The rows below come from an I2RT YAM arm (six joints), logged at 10 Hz.
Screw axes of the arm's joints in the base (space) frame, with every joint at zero. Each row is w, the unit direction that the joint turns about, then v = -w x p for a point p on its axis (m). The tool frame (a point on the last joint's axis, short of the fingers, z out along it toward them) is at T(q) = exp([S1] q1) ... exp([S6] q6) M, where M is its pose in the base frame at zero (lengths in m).
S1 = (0, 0, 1, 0, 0, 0)
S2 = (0, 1, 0, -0.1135, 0, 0.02)
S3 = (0, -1, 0, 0.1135, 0, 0.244)
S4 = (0, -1, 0, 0.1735, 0, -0.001)
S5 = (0, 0, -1, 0, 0.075, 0)
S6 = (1, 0, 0, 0, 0.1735, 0)
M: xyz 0.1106 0 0.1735 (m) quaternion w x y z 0.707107 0 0.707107 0
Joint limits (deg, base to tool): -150..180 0..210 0..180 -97..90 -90..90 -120..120
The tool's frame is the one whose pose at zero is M.
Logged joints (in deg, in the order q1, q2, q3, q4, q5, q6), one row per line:
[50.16 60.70 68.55 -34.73 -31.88 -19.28]
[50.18 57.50 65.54 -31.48 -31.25 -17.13]
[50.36 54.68 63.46 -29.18 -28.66 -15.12]
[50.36 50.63 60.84 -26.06 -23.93 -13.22]
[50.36 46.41 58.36 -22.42 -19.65 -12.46]
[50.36 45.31 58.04 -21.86 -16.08 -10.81]
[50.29 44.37 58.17 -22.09 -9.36 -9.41]
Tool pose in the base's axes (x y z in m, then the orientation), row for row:
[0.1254 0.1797 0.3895 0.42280 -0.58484 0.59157 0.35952]
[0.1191 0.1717 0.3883 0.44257 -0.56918 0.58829 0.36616]
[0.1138 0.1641 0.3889 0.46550 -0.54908 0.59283 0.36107]
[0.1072 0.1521 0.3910 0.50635 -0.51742 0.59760 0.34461]
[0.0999 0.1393 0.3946 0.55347 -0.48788 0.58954 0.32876]
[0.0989 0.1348 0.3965 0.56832 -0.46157 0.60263 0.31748]
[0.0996 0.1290 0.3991 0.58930 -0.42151 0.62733 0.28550]
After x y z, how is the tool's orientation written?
As a quaternion, w x y z.
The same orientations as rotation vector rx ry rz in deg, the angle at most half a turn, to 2 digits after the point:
[-83.88 84.85 51.56]
[-80.90 83.62 52.05]
[-77.25 83.40 50.80]
[-71.50 82.58 47.62]
[-66.07 79.84 44.52]
[-62.12 81.10 42.73]
[-56.23 83.69 38.09]

